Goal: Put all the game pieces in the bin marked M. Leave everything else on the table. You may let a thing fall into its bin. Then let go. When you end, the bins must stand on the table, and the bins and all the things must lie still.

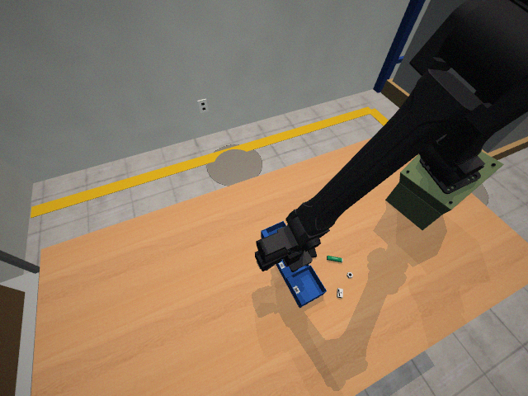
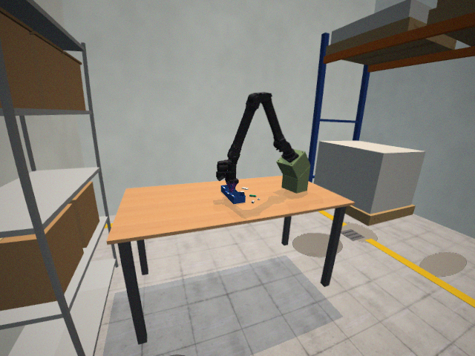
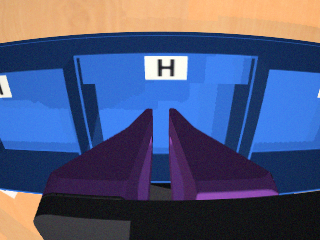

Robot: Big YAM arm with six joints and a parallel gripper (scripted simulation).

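Now: hand 2 cm above the blue bin and 1 cm past it. Round my hand: green cylinder 15 cm behind, 4 cm below, 2 cm to the left; white domino 14 cm to the right, 14 cm behind, 4 cm below; grey nut 17 cm behind, 8 cm to the left, 4 cm below.
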